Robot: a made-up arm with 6 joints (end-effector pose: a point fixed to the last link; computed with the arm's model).
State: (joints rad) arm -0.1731 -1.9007 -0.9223 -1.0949 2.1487 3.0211
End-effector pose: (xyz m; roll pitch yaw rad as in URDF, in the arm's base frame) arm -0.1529 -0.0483 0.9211 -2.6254 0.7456 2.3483
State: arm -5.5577 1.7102 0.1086 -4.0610 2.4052 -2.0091
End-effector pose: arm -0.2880 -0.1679 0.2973 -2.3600 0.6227 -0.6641
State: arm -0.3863 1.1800 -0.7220 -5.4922 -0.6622 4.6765
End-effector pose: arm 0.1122 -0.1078 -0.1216 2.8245 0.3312 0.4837
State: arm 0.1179 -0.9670 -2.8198 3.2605 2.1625 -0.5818
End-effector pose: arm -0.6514 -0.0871 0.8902 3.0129 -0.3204 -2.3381
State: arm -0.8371 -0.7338 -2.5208 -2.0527 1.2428 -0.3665
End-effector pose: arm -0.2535 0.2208 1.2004 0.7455 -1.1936 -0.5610
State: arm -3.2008 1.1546 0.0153 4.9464 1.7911 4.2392
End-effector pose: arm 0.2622 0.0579 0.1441 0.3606 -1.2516 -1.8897
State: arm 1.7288 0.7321 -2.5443 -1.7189 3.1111 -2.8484
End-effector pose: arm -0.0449 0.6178 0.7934 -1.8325 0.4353 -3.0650
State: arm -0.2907 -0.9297 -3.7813 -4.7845 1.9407 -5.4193
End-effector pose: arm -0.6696 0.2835 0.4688 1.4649 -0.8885 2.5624
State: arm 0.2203 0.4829 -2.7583 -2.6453 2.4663 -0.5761
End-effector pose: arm 0.4152 0.0533 1.0795 1.6775 -0.6193 -1.1092
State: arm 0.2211 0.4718 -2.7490 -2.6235 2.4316 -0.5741
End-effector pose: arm 0.4150 0.0517 1.0832 1.6458 -0.6084 -1.0633
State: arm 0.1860 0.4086 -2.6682 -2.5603 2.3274 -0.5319
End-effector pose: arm 0.4216 0.0329 1.0912 1.5310 -0.6005 -0.9513
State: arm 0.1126 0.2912 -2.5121 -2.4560 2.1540 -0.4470
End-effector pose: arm 0.4329 -0.0041 1.0986 1.3534 -0.5748 -0.7714
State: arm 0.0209 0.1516 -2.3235 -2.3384 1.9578 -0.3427
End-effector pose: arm 0.4418 -0.0485 1.0973 1.1968 -0.5206 -0.5781
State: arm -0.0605 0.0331 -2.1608 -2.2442 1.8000 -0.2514
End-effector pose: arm 0.4445 -0.0862 1.0877 1.1120 -0.4667 -0.4356
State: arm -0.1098 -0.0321 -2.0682 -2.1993 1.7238 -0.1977
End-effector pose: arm 0.4438 -0.1082 1.0786 1.0818 -0.4425 -0.3744
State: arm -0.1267 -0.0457 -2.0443 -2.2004 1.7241 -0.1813
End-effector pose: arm 0.4431 -0.1158 1.0748 1.0743 -0.4474 -0.3819
